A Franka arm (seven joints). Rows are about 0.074 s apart.
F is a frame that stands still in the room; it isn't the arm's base.
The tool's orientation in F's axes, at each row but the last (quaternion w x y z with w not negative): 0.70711, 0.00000, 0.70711, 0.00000; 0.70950, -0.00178, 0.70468, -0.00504; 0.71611, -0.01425, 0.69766, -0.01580; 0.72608, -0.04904, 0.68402, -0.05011; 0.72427, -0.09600, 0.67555, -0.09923; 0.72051, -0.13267, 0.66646, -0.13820; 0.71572, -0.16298, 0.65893, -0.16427; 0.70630, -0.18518, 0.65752, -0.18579; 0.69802, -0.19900, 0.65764, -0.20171; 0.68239, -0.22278, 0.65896, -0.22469
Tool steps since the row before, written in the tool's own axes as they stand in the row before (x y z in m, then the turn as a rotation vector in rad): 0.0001, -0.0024, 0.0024, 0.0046, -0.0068, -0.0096; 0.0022, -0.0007, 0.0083, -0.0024, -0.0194, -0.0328; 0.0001, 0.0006, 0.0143, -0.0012, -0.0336, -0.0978; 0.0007, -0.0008, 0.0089, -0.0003, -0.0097, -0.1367; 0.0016, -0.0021, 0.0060, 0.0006, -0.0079, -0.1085; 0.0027, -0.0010, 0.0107, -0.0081, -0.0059, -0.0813; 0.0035, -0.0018, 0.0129, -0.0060, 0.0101, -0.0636; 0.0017, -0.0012, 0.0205, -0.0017, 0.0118, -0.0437; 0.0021, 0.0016, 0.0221, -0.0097, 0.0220, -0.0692; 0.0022, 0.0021, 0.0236, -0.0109, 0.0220, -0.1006
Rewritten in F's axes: 0.0024, -0.0024, -0.0001, -0.0096, -0.0068, -0.0046; 0.0083, -0.0008, -0.0021, -0.0329, -0.0192, 0.0024; 0.0143, 0.0006, 0.0002, -0.0979, -0.0334, 0.0001; 0.0089, -0.0009, -0.0001, -0.1365, -0.0099, -0.0065; 0.0061, -0.0024, -0.0005, -0.1083, -0.0083, -0.0059; 0.0108, -0.0019, -0.0013, -0.0818, -0.0030, 0.0035; 0.0131, -0.0030, -0.0013, -0.0637, 0.0106, -0.0042; 0.0205, -0.0015, 0.0005, -0.0435, 0.0103, -0.0074; 0.0222, 0.0005, -0.0014, -0.0692, 0.0229, -0.0077; 0.0237, 0.0005, -0.0023, -0.1006, 0.0233, -0.0077
